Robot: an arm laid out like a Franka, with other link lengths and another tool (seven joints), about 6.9 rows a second.
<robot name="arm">
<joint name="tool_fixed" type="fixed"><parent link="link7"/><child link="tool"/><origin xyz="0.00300 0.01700 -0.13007" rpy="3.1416 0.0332 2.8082"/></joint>
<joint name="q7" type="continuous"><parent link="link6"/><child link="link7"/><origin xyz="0.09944 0.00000 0.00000" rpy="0.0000 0.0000 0.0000"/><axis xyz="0 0 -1"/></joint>
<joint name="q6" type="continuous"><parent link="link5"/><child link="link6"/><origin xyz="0.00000 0.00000 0.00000" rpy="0.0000 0.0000 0.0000"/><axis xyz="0 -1 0"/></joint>
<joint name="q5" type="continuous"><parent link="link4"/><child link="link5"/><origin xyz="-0.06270 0.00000 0.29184" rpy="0.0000 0.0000 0.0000"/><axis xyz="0 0 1"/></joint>
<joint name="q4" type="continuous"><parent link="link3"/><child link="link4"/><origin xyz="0.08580 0.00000 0.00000" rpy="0.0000 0.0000 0.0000"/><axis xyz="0 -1 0"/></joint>
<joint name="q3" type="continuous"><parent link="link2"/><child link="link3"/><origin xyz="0.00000 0.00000 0.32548" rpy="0.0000 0.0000 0.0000"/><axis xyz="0 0 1"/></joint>
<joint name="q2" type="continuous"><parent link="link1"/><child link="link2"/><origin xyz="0.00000 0.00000 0.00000" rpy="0.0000 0.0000 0.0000"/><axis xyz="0 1 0"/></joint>
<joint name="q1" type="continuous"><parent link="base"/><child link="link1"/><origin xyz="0.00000 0.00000 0.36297" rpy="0.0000 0.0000 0.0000"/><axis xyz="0 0 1"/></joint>
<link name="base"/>
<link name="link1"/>
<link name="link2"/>
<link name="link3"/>
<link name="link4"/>
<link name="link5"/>
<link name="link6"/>
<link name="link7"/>
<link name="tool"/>
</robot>
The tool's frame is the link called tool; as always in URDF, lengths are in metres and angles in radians. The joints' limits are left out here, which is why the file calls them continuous.
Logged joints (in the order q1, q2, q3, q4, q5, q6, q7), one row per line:
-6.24 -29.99 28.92 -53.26 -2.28 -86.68 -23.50
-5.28 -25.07 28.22 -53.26 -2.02 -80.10 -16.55
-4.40 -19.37 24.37 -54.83 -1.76 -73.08 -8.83
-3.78 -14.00 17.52 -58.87 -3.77 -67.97 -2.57
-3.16 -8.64 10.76 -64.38 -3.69 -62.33 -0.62
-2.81 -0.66 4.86 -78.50 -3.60 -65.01 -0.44
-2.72 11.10 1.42 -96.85 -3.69 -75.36 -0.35
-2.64 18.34 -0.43 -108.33 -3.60 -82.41 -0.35
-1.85 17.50 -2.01 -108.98 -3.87 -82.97 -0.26
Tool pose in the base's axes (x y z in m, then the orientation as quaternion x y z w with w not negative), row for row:
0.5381 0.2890 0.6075 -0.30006 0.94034 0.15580 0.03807
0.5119 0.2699 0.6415 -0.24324 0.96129 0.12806 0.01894
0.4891 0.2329 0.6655 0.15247 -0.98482 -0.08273 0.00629
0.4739 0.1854 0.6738 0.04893 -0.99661 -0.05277 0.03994
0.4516 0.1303 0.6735 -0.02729 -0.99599 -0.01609 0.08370
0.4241 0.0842 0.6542 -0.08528 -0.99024 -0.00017 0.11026
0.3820 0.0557 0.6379 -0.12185 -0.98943 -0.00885 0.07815
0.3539 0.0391 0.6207 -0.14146 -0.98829 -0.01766 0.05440
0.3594 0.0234 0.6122 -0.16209 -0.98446 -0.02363 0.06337
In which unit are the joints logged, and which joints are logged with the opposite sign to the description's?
The joints are logged in degrees. Opposite sign: q1, q2, q5, q6.
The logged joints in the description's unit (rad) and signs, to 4 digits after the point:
0.1089 0.5234 0.5047 -0.9296 0.0398 1.5129 -0.4102
0.0922 0.4376 0.4925 -0.9296 0.0353 1.3980 -0.2889
0.0768 0.3381 0.4253 -0.9570 0.0307 1.2755 -0.1541
0.0660 0.2443 0.3058 -1.0275 0.0658 1.1863 -0.0449
0.0552 0.1508 0.1878 -1.1236 0.0644 1.0879 -0.0108
0.0490 0.0115 0.0848 -1.3701 0.0628 1.1346 -0.0077
0.0475 -0.1937 0.0248 -1.6904 0.0644 1.3153 -0.0061
0.0461 -0.3201 -0.0075 -1.8907 0.0628 1.4383 -0.0061
0.0323 -0.3054 -0.0351 -1.9021 0.0675 1.4481 -0.0045

